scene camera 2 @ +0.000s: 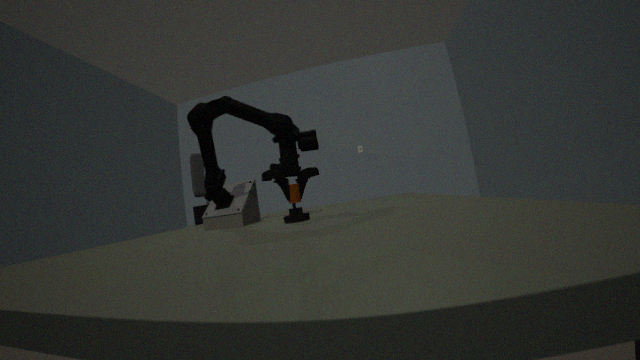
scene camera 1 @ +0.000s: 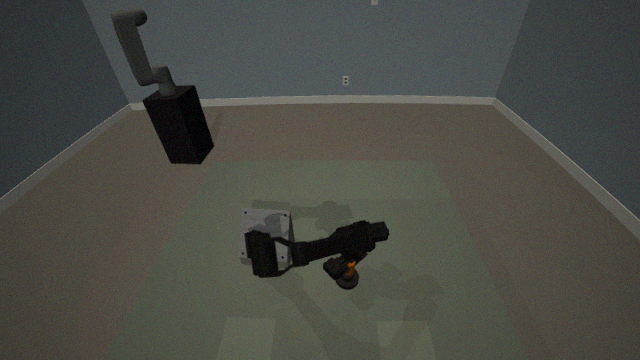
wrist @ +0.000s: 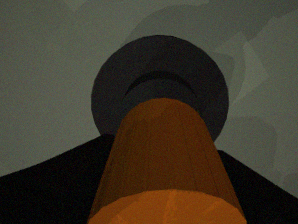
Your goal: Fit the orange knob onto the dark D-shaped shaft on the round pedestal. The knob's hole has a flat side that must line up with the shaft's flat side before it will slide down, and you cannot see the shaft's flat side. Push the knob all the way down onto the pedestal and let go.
The gripper (scene camera 2: 294,199) carries an orange knob (wrist: 162,158).
The gripper shows as well in the wrist view (wrist: 162,152).
